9 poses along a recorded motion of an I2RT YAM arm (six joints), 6.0 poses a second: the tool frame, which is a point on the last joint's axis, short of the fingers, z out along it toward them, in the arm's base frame.
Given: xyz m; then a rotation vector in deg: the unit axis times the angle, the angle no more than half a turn.
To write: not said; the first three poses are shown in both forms.
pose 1, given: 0.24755 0.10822 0.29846 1.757 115.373 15.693
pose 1, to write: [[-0.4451 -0.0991 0.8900 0.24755], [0.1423 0.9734 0.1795 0.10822], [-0.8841 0.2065 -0.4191 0.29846], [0 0 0 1]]
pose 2, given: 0.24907 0.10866 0.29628 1.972 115.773 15.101
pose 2, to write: [[-0.4500 -0.0912 0.8884 0.24907], [0.1397 0.9753 0.1709 0.10866], [-0.8820 0.2010 -0.4262 0.29628], [0 0 0 1]]
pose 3, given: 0.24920 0.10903 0.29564 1.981 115.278 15.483
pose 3, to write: [[-0.4431 -0.0949 0.8914 0.24920], [0.1436 0.9740 0.1751 0.10903], [-0.8849 0.2057 -0.4180 0.29564], [0 0 0 1]]
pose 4, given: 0.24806 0.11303 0.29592 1.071 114.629 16.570
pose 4, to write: [[-0.4355 -0.1156 0.8927 0.24806], [0.1419 0.9705 0.1949 0.11303], [-0.8889 0.2116 -0.4062 0.29592], [0 0 0 1]]
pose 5, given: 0.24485 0.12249 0.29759 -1.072 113.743 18.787
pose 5, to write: [[-0.4271 -0.1604 0.8899 0.24485], [0.1342 0.9620 0.2379 0.12249], [-0.8942 0.2210 -0.3893 0.29759], [0 0 0 1]]
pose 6, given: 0.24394 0.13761 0.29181 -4.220 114.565 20.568
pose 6, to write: [[-0.4439 -0.2096 0.8712 0.24394], [0.1065 0.9530 0.2836 0.13761], [-0.8897 0.2187 -0.4007 0.29181], [0 0 0 1]]
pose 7, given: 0.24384 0.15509 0.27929 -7.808 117.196 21.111
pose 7, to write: [[-0.4836 -0.2499 0.8389 0.24384], [0.0585 0.9470 0.3159 0.15509], [-0.8733 0.2018 -0.4433 0.27929], [0 0 0 1]]
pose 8, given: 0.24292 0.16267 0.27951 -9.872 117.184 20.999
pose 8, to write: [[-0.4816 -0.2740 0.8325 0.24292], [0.0321 0.9437 0.3292 0.16267], [-0.8758 0.1853 -0.4457 0.27951], [0 0 0 1]]
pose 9, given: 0.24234 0.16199 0.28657 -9.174 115.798 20.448
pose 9, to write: [[-0.4598 -0.2653 0.8475 0.24234], [0.0410 0.9470 0.3187 0.16199], [-0.8871 0.1813 -0.4245 0.28657], [0 0 0 1]]
